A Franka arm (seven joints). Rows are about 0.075 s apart.
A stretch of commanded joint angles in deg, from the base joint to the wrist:
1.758, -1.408, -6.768, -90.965, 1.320, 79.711, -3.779
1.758, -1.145, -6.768, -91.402, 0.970, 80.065, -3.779
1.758, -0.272, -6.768, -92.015, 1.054, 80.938, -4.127
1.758, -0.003, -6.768, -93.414, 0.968, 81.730, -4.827
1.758, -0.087, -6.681, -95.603, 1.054, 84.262, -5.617
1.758, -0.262, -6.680, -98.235, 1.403, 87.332, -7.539
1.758, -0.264, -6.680, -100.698, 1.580, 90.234, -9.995
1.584, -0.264, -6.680, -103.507, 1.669, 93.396, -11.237
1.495, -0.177, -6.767, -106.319, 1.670, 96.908, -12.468
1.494, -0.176, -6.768, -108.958, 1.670, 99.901, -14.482
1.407, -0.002, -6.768, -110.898, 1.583, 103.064, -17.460
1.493, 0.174, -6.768, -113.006, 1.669, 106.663, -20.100
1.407, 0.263, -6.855, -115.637, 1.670, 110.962, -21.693
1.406, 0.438, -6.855, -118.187, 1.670, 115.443, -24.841
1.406, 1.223, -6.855, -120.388, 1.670, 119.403, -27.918
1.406, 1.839, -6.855, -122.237, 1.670, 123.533, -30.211
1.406, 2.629, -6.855, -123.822, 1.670, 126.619, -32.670
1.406, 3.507, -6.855, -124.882, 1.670, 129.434, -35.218
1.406, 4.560, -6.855, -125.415, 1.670, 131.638, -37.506
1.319, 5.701, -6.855, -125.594, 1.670, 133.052, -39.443
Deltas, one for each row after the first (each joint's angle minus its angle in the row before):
0.000, 0.263, 0.000, -0.437, -0.350, 0.354, 0.000
0.000, 0.873, 0.000, -0.613, 0.084, 0.873, -0.348
0.000, 0.269, 0.000, -1.399, -0.086, 0.792, -0.700
0.000, -0.084, 0.087, -2.189, 0.086, 2.532, -0.790
0.000, -0.175, 0.001, -2.632, 0.349, 3.070, -1.922
0.000, -0.002, 0.000, -2.463, 0.177, 2.902, -2.456
-0.174, 0.000, 0.000, -2.809, 0.089, 3.162, -1.242
-0.089, 0.087, -0.087, -2.812, 0.001, 3.512, -1.231
-0.001, 0.001, -0.001, -2.639, 0.000, 2.993, -2.014
-0.087, 0.174, 0.000, -1.940, -0.087, 3.163, -2.978
0.086, 0.176, 0.000, -2.108, 0.086, 3.599, -2.640
-0.086, 0.089, -0.087, -2.631, 0.001, 4.299, -1.593
-0.001, 0.175, 0.000, -2.550, 0.000, 4.481, -3.148
0.000, 0.785, 0.000, -2.201, 0.000, 3.960, -3.077
0.000, 0.616, 0.000, -1.849, 0.000, 4.130, -2.293
0.000, 0.790, 0.000, -1.585, 0.000, 3.086, -2.459
0.000, 0.878, 0.000, -1.060, 0.000, 2.815, -2.548
0.000, 1.053, 0.000, -0.533, 0.000, 2.204, -2.288
-0.087, 1.141, 0.000, -0.179, 0.000, 1.414, -1.937

